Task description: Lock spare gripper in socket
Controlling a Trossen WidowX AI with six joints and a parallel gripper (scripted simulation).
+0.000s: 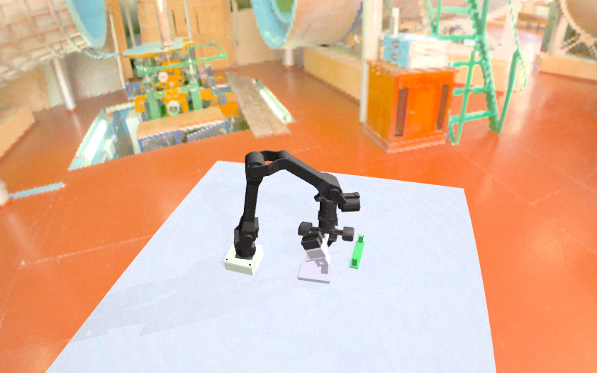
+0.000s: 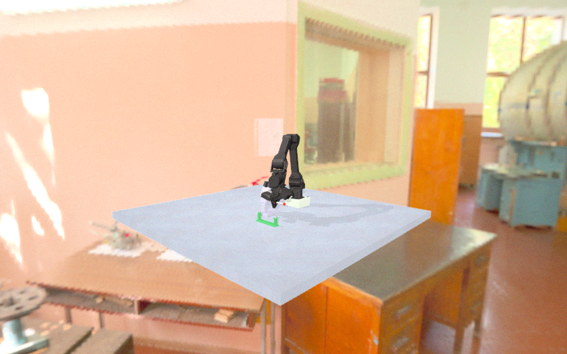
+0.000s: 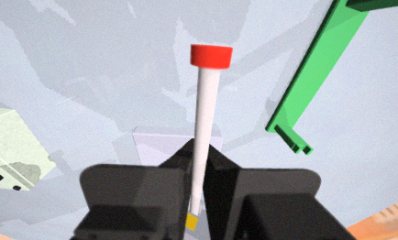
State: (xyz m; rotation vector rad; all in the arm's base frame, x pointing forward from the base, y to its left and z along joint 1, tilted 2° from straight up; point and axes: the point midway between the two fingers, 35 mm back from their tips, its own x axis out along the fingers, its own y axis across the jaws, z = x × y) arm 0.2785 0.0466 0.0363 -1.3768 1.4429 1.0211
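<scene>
The mount lies 6 cm to the right of my gripper tip and 1 cm behind it. Also, from my gripper tip: spare gripper (8 cm above, 6 cm to the right, 2 cm behind); then green cradle (12 cm ahead, 5 cm to the left, 2 cm below).
</scene>
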